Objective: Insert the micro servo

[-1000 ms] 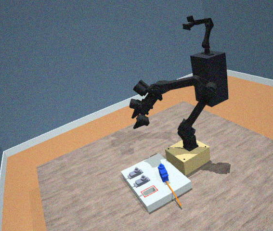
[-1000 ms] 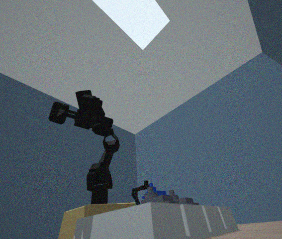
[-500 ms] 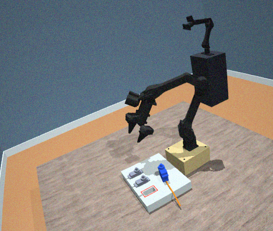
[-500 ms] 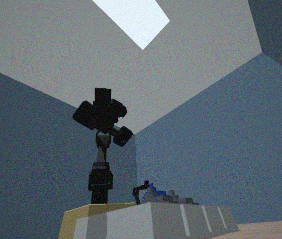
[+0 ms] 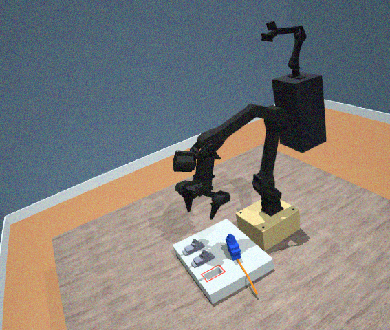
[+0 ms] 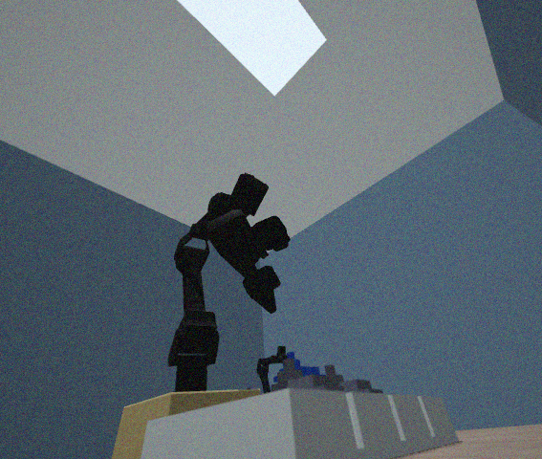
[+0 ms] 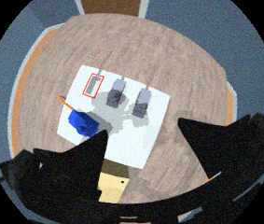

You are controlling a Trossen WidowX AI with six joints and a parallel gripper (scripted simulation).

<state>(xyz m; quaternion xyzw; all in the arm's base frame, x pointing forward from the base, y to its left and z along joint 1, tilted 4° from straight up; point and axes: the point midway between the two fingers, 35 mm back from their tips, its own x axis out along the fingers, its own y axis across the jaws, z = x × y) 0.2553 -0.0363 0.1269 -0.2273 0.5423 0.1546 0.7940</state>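
Now: gripper tip 150 mm above the white deck, 70 mm to the right of it and 50 mm past it.
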